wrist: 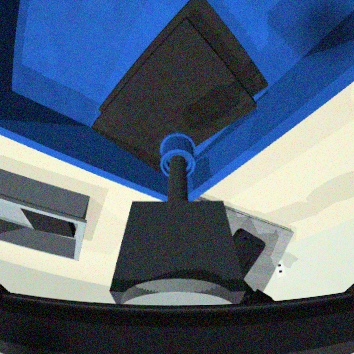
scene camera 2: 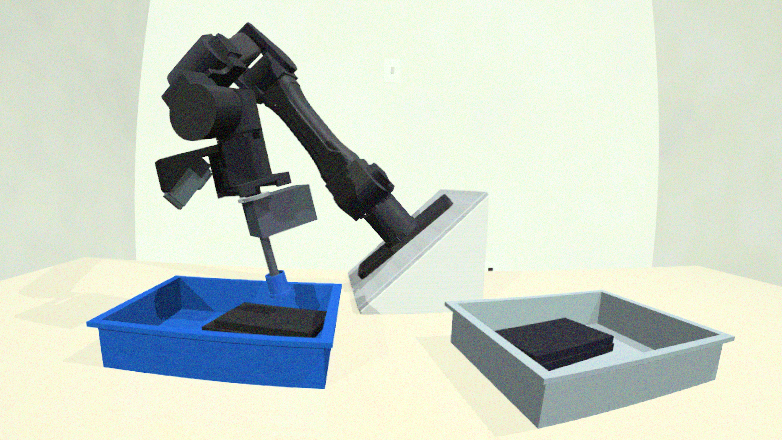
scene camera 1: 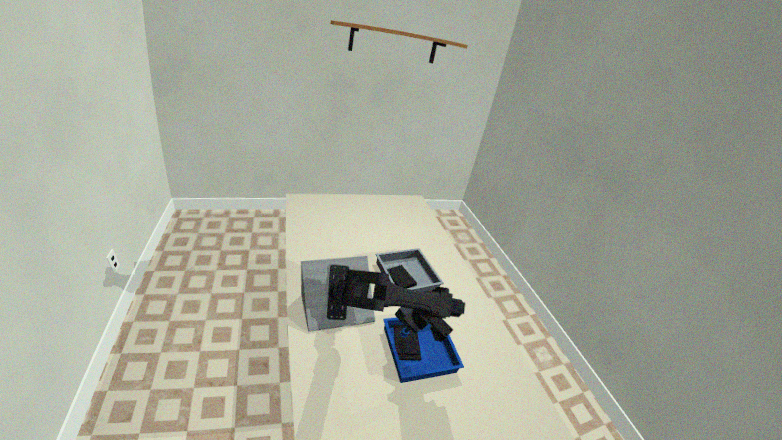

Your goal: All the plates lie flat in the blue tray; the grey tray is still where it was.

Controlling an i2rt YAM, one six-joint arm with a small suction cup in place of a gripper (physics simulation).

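Seen in the pictures: hand, tool point: [wrist: 177,147] [scene camera 2: 280,293] [scene camera 1: 403,333]; arm's base, link origin: [scene camera 2: 405,238] [scene camera 1: 337,292].
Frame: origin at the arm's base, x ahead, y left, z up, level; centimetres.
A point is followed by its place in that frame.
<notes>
Two black plates [scene camera 1: 408,350] {x 23.2, y -22.3, z -7.3 cm} [scene camera 2: 265,320] {x 25.7, y -17.9, z -7.3 cm} [wrist: 175,85] {x 24.9, y -20.0, z -7.3 cm} lie flat, stacked slightly offset, in the blue tray [scene camera 1: 432,373] {x 28.0, y -33.7, z -4.7 cm} [scene camera 2: 213,355] {x 38.5, y -19.7, z -6.8 cm} [wrist: 50,55] {x 34.7, y -15.3, z -9.2 cm}, near its side towards the arm's base. A small stack of black plates [scene camera 1: 401,276] {x 29.5, y 15.2, z -7.3 cm} [scene camera 2: 555,336] {x 30.2, y 15.6, z -7.3 cm} lies in the grey tray [scene camera 1: 401,255] {x 32.7, y 28.8, z -6.8 cm} [scene camera 2: 628,383] {x 43.8, y 17.1, z -7.1 cm} [wrist: 80,240] {x 22.8, y 11.9, z -4.5 cm}, against one side. My blue suction cup [scene camera 1: 405,331] {x 22.2, y -16.8, z -4.8 cm} [scene camera 2: 277,285] [wrist: 177,152] is shut and bears no plate. It is low inside the blue tray, a little above the corner of the top plate there, with a small gap visible in the second scene view.
The arm's sloped grey base [scene camera 1: 319,268] {x -6.7, y 6.0, z 6.4 cm} [scene camera 2: 437,268] {x 12.6, y 3.9, z -2.8 cm} [wrist: 277,245] {x -8.5, y -7.8, z -6.2 cm} stands behind both trays. The arm reaches over the space between them. The trays' raised rims stand around the plates. A wooden shelf [scene camera 1: 399,32] is high on the far wall.
</notes>
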